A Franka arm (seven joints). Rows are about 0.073 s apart.
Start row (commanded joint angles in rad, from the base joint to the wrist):
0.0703, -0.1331, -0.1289, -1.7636, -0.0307, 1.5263, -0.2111
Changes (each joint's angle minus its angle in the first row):
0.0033, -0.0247, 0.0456, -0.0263, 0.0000, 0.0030, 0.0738
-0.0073, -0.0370, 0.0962, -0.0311, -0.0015, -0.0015, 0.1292
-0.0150, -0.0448, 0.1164, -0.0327, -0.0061, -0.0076, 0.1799
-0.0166, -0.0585, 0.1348, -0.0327, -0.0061, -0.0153, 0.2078
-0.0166, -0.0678, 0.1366, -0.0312, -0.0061, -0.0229, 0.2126
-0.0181, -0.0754, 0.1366, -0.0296, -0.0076, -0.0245, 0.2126
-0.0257, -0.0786, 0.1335, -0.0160, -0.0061, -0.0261, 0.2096
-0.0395, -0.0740, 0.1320, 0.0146, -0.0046, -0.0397, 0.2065
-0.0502, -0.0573, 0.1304, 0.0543, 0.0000, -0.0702, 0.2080
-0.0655, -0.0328, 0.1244, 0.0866, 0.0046, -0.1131, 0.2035
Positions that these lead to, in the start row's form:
0.0736, -0.1578, -0.0833, -1.7899, -0.0307, 1.5293, -0.1373
0.0630, -0.1701, -0.0327, -1.7947, -0.0322, 1.5248, -0.0819
0.0553, -0.1779, -0.0125, -1.7963, -0.0368, 1.5187, -0.0312
0.0537, -0.1916, 0.0059, -1.7963, -0.0368, 1.5110, -0.0033
0.0537, -0.2009, 0.0077, -1.7948, -0.0368, 1.5034, 0.0015
0.0522, -0.2085, 0.0077, -1.7932, -0.0383, 1.5018, 0.0015
0.0446, -0.2117, 0.0046, -1.7796, -0.0368, 1.5002, -0.0015
0.0308, -0.2071, 0.0031, -1.7490, -0.0353, 1.4866, -0.0046
0.0201, -0.1904, 0.0015, -1.7093, -0.0307, 1.4561, -0.0031
0.0048, -0.1659, -0.0045, -1.6770, -0.0261, 1.4132, -0.0076

